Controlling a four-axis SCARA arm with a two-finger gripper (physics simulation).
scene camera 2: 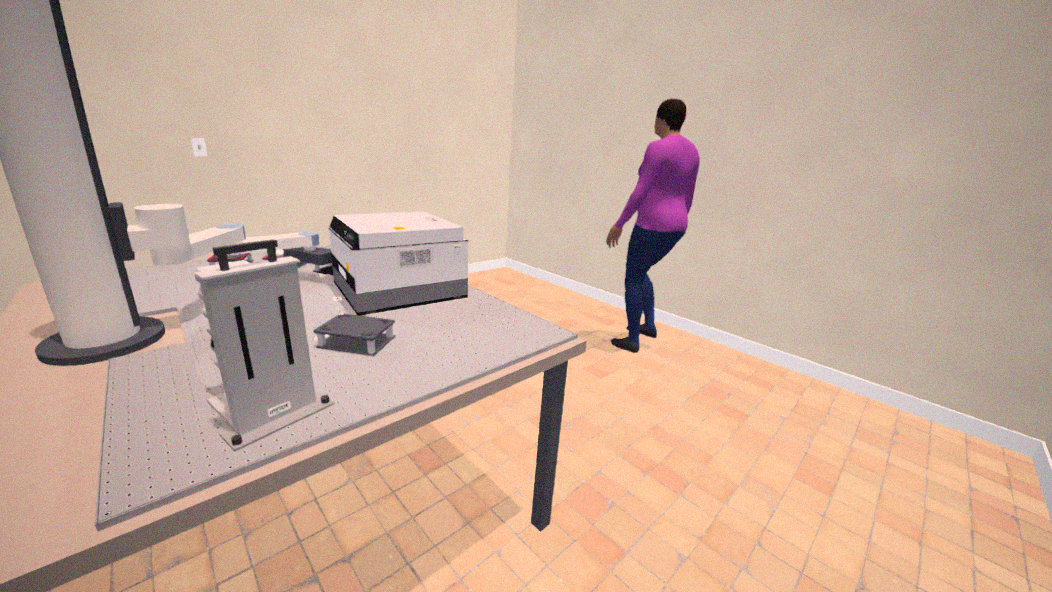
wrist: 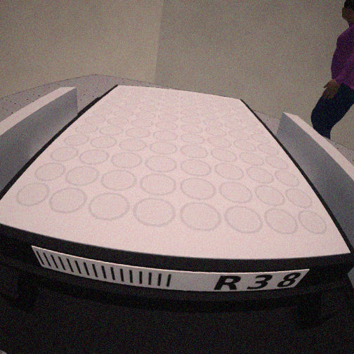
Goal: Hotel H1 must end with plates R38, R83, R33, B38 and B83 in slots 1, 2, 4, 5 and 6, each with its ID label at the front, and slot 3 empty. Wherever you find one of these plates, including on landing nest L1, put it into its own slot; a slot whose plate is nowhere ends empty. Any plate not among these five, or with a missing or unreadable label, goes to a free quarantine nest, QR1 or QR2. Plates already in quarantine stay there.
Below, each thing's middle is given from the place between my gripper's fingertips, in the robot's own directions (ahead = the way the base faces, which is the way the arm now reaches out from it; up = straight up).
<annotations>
Now: hand 38 cm to the left of the boxy instrument (scene camera 2: 376, 269), 6 cm short of it and 4 cm below it. The rest, counted from my hand: hotel H1 (scene camera 2: 275, 382): 92 cm to the right, 46 cm behind, 9 cm above.
</annotations>
